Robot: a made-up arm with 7 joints.
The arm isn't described. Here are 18 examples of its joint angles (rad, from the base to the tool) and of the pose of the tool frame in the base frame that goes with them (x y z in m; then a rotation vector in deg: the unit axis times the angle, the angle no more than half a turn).
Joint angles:
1: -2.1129 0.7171 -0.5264 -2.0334 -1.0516 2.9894 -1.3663
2: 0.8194 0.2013 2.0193 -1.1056 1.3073 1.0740 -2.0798
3: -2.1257 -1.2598 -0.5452 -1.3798 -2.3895 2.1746 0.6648
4: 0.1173 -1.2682 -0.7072 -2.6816 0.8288 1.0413 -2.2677
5: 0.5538 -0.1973 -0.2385 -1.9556 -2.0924 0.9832 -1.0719
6: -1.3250 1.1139 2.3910 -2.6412 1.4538 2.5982 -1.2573
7: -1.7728 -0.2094 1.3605 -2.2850 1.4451 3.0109 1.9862
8: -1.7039 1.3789 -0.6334 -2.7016 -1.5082 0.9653 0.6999
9: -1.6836 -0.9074 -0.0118 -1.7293 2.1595 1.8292 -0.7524
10: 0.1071 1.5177 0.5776 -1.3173 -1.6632 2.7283 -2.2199
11: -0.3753 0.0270 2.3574 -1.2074 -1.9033 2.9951 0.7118
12: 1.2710 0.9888 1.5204 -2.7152 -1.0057 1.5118 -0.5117
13: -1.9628 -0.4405 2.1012 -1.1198 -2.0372 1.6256 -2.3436
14: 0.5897 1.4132 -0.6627 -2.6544 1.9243 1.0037 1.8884
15: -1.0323 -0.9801 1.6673 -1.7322 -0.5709 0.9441 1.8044
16: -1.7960 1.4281 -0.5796 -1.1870 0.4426 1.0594 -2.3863
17: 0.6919 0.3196 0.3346 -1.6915 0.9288 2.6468 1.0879
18: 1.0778 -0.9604 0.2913 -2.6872 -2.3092 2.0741 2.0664
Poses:
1: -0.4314 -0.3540 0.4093 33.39 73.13 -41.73
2: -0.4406 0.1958 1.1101 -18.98 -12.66 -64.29
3: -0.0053 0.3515 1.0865 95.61 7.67 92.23
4: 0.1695 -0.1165 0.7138 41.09 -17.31 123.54
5: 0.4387 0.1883 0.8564 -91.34 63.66 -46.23
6: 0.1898 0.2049 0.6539 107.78 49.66 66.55
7: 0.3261 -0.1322 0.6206 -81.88 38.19 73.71
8: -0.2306 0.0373 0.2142 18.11 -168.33 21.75
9: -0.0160 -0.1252 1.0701 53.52 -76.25 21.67
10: 0.4411 0.4359 0.2373 97.61 -13.76 -148.70
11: -0.2830 0.3419 1.0551 41.85 -64.57 114.26
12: -0.4089 0.0713 0.4712 112.49 -12.48 -105.43
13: 0.5242 0.3612 0.9117 -117.81 117.46 -26.26
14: 0.0363 -0.1069 0.2279 14.49 -12.06 95.86
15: 0.2741 0.5329 0.6288 -6.88 -79.40 -81.33
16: -0.3988 -0.4863 0.1583 102.98 9.83 4.76
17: 0.3066 0.4598 0.6738 94.72 62.13 -59.63
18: -0.0872 0.2766 0.6890 48.09 -74.48 44.14
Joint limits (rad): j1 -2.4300..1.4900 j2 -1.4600..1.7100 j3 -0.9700..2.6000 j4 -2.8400..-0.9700 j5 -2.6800..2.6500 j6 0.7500..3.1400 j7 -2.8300..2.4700
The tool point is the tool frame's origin. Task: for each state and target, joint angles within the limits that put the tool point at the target. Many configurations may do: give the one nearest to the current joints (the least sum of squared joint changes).
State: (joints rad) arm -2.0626 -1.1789 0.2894 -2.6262 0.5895 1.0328 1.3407
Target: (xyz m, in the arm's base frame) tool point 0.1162 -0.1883 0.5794
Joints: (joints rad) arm -1.7786 -0.9388 0.7627 -2.7856 0.6689 0.9661 1.3641
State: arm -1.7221 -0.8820 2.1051 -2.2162 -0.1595 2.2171 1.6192
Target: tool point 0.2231 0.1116 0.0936
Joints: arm -1.8548 -1.4600 2.6000 -2.2969 -0.6160 2.1133 1.8080
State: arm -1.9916 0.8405 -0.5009 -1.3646 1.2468 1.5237 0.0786
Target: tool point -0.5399 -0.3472 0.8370
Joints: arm -2.0529 0.4155 -0.6306 -1.1263 1.2158 1.5604 0.0877
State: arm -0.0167 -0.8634 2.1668 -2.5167 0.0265 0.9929 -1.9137
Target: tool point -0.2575 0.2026 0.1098
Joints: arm 0.3210 -1.3047 2.6000 -2.1988 0.1064 1.0993 -1.9677
